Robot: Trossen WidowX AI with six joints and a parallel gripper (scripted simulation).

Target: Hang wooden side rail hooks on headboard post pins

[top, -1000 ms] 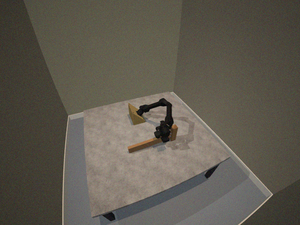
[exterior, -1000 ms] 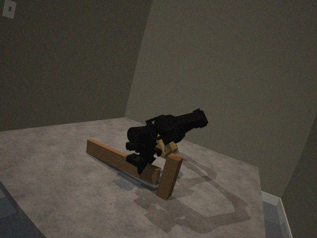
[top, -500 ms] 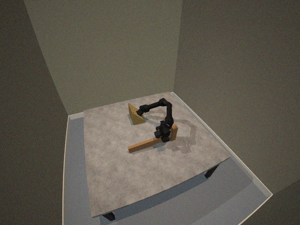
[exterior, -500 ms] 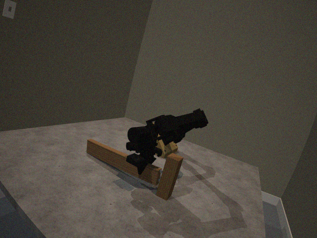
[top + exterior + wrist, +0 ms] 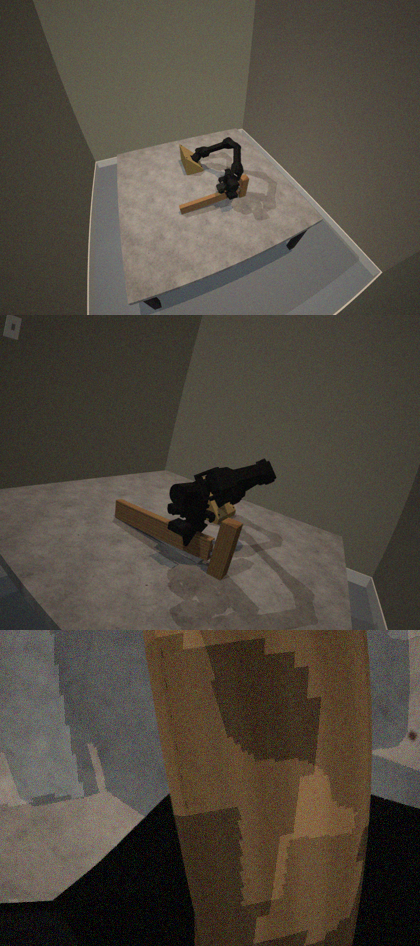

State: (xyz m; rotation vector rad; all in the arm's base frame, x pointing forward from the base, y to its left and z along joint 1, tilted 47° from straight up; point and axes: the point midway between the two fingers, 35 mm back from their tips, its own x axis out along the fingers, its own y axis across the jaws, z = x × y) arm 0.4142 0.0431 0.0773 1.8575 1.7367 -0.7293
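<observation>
My gripper tip is now 1 cm short of the headboard post, 12 cm to the right of it and 4 cm below it.
</observation>
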